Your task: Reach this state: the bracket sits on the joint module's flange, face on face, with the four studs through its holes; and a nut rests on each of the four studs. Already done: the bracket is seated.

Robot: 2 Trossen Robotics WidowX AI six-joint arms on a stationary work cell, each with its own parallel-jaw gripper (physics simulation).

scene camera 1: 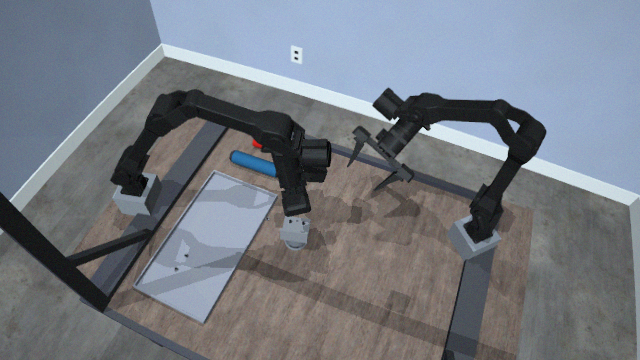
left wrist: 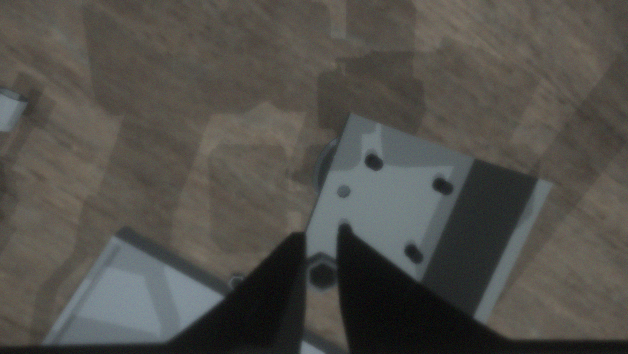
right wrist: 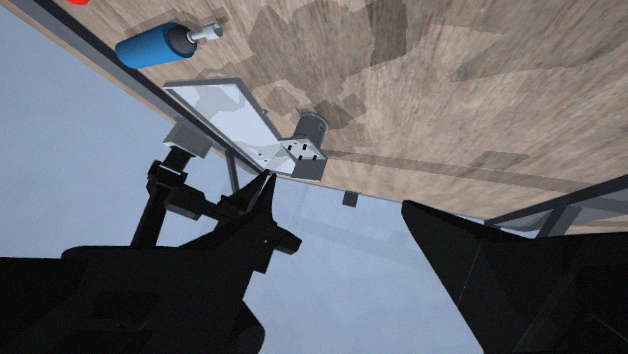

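Pixels of known places: left gripper, fingertip midpoint: point(left wrist: 321, 246) point(right wrist: 271, 171); right gripper, fingertip midpoint: point(scene camera 1: 361, 178) point(right wrist: 335, 208); left arm's base at its link origin: point(scene camera 1: 134, 186) point(right wrist: 182, 151); right arm's base at its link origin: point(scene camera 1: 477, 230).
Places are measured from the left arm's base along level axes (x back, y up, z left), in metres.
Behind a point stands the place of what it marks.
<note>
The grey bracket point(scene camera 1: 295, 231) @(x -0.478, y 0.026, z -0.076 m) point(left wrist: 385, 205) @(x -0.474, y -0.018, z -0.040 m) point(right wrist: 311, 168) @(x -0.483, y 0.003, z -0.073 m) sits on the upright joint module point(scene camera 1: 295, 245) @(x -0.477, y -0.059, z -0.072 m) point(left wrist: 325, 162) @(x -0.478, y -0.067, z -0.015 m) point(right wrist: 312, 126) @(x -0.494, y -0.056, z -0.023 m). Several dark stud spots show in its top face; one is partly behind a left fingertip. My left gripper point(left wrist: 321, 246) @(x -0.468, y 0.048, z -0.001 m) point(right wrist: 271, 171) @(x -0.468, y 0.048, z -0.001 m) is shut on a hex nut point(left wrist: 322, 275) @(x -0.461, y 0.052, z -0.003 m), above the bracket's edge in the left wrist view; its height is unclear. Two nuts point(scene camera 1: 186, 255) @(x -0.189, y -0.075, z -0.147 m) point(scene camera 1: 176, 269) @(x -0.175, y -0.075, z -0.191 m) lie in the tray. Another nut point(scene camera 1: 267, 218) @(x -0.382, y -0.079, z 0.009 m) point(left wrist: 236, 281) @(x -0.384, y -0.078, z 0.010 m) point(right wrist: 264, 112) @(x -0.383, y -0.079, z 0.010 m) lies just outside the tray's edge. My right gripper point(scene camera 1: 362, 178) @(x -0.623, y 0.100, z 0.061 m) point(right wrist: 335, 208) @(x -0.623, y 0.100, z 0.061 m) is open and empty, raised right of the bracket.
The shallow tray point(scene camera 1: 210, 295) @(x -0.284, y -0.079, z -0.243 m) point(left wrist: 120, 300) @(x -0.350, y -0.080, z 0.075 m) point(right wrist: 240, 125) @(x -0.263, y -0.080, z -0.011 m) lies left of the module. A blue tool point(scene camera 1: 254, 163) @(x -0.308, y -0.046, z 0.172 m) point(right wrist: 155, 46) @(x -0.358, y -0.044, z 0.181 m) with a silver tip point(left wrist: 9, 111) @(x -0.450, y -0.058, z 0.146 m) lies behind it, near a red object point(scene camera 1: 257, 143) @(x -0.296, y -0.058, z 0.261 m) point(right wrist: 78, 1) @(x -0.292, y -0.055, z 0.263 m) partly hidden by the left arm in the scene view.
</note>
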